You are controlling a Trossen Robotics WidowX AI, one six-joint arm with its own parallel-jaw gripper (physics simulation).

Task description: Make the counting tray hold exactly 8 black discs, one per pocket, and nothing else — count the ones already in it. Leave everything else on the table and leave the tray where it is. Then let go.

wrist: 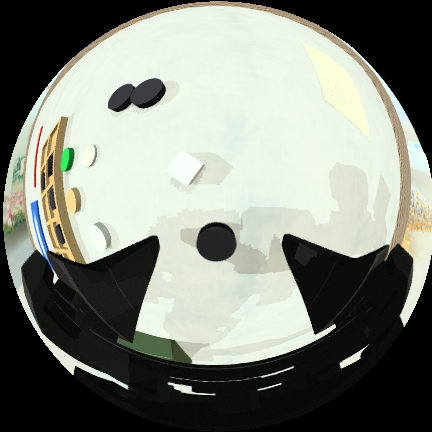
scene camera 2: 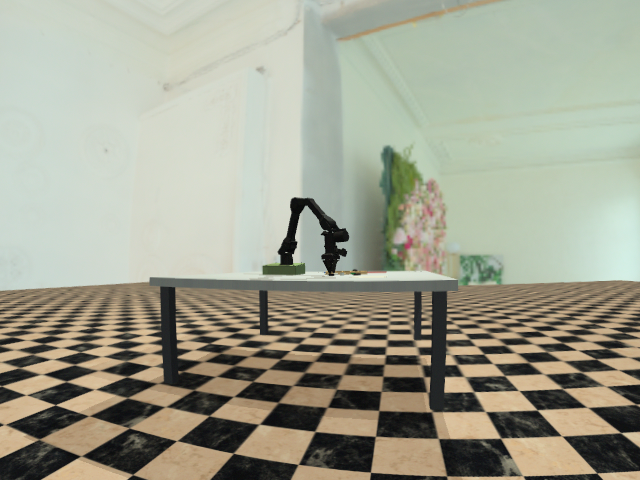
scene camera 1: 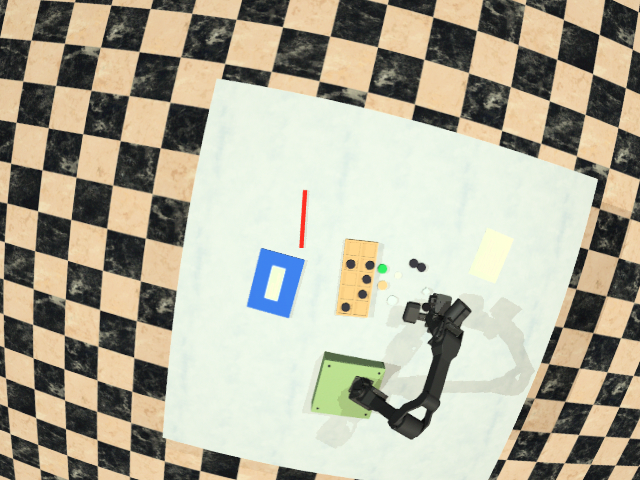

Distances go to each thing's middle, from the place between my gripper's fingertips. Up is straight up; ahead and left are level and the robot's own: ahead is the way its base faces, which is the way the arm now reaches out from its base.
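Scene:
The small cube point(wrist: 184, 167) is 50 mm ahead of my hand, 30 mm to the left of it and 10 mm below it. As for the tan counting tray point(scene camera 1: 361, 251), my hand is 250 mm to the right of it.

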